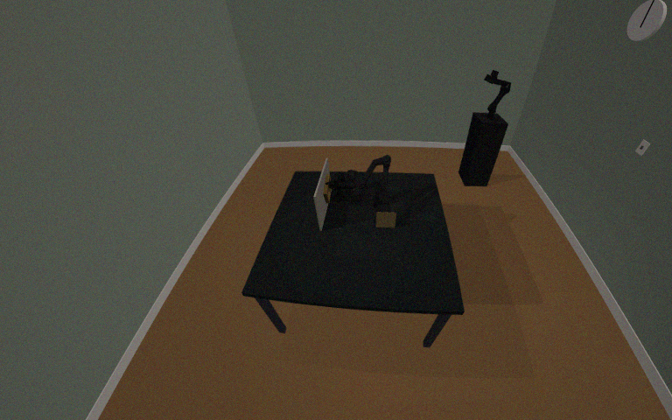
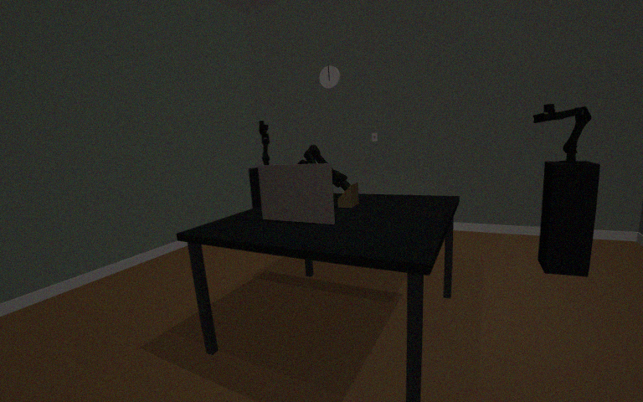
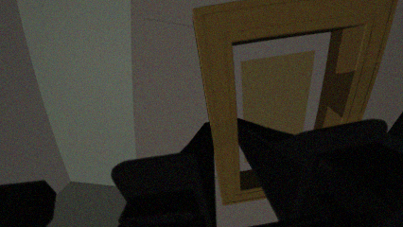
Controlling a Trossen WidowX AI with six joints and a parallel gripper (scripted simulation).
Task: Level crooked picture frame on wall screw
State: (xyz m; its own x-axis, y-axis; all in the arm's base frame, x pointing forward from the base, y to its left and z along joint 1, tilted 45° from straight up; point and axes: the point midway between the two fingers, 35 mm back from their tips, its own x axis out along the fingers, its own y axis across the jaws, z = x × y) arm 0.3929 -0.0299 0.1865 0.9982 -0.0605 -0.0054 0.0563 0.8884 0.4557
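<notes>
My gripper tip is now 5 cm above the picture frame and 1 cm to the left of it. From my gripper tip the other things lie so: wall panel (8 cm below, 2 cm ahead).
</notes>
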